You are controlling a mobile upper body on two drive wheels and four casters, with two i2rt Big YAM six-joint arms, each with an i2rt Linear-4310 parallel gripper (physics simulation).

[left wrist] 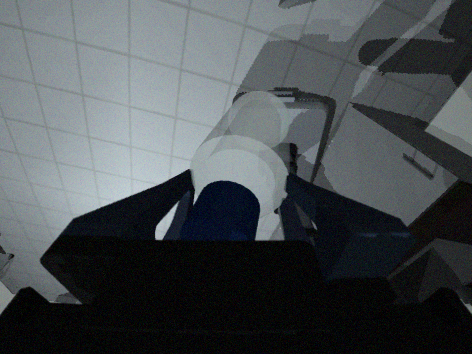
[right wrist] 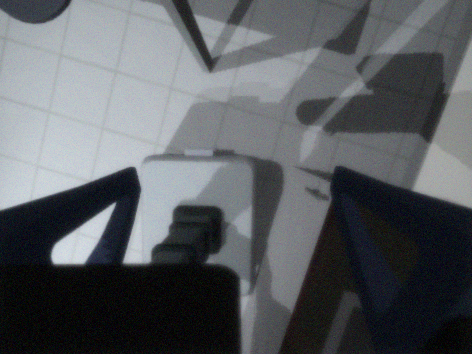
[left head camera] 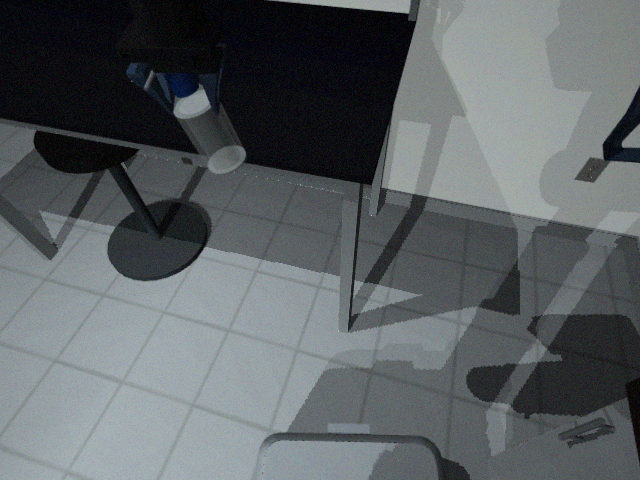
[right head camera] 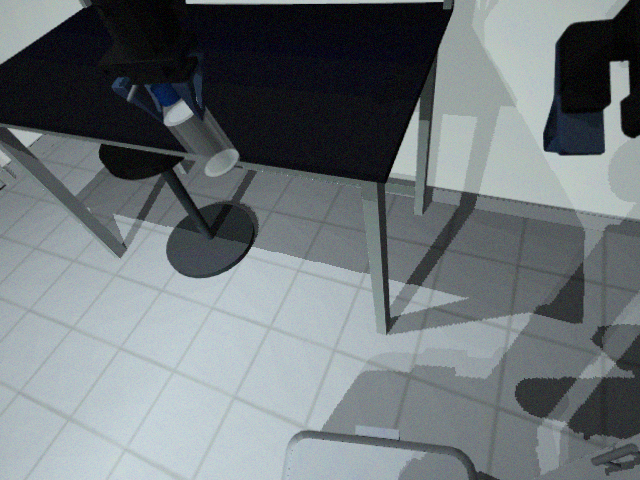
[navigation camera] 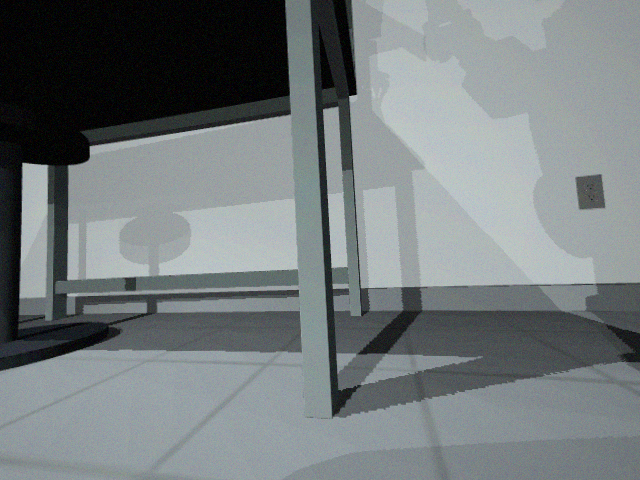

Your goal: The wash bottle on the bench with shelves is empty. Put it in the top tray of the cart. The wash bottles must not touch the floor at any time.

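Frame: origin at the left arm's base, x ahead, y left, z up, level; millimetres.
Where they show: left gripper, between the fingertips: (left wrist: pixel 236 177) (left head camera: pixel 196 113) (right head camera: pixel 184 120); right gripper, between the fingertips: (right wrist: pixel 235 177) (right head camera: pixel 624 139).
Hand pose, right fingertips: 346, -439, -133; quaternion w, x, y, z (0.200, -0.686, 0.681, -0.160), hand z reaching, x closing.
Things, the pixels of their centre, and the offset from my right fingertips, as dx, dy, dz. "*": a spot on its surface instead. Level surfaces: height alone.
- wash bottle, middle of its body: (left wrist: pixel 235 180) (left head camera: pixel 195 117) (right head camera: pixel 183 123) +178, +442, -90
- dark bench, height of its surface: dz -363
- pale cabinet with a handle, a spot on its surface: (left head camera: pixel 586 429) * -98, -162, -513
The wash bottle (left head camera: pixel 211 130) (right head camera: pixel 203 135) (left wrist: pixel 255 120), clear with a white shoulder and blue cap, is held tilted in my left gripper (left head camera: pixel 194 106) (right head camera: pixel 180 114) (left wrist: pixel 236 177), its base pointing away from the fingers. My left gripper is shut on it near the shoulder. In the head views the bottle's base overlaps the front edge of the dark bench (left head camera: pixel 310 103) (right head camera: pixel 320 103); its height above the bench is hard to tell. My right gripper (right wrist: pixel 235 177) is open and empty, with its fingers wide apart. The cart with the top tray cannot be made out.
A round stool (left head camera: pixel 155 242) (right head camera: pixel 209 242) (navigation camera: pixel 46 341) stands at the bench front. The bench's near leg (left head camera: pixel 349 258) (right head camera: pixel 378 258) (navigation camera: pixel 312 232) stands ahead of my pale base (left head camera: pixel 330 459) (right head camera: pixel 356 457) (right wrist: pixel 165 185). A pale cabinet with a handle (left head camera: pixel 586 429) (left wrist: pixel 419 166) is at the right.
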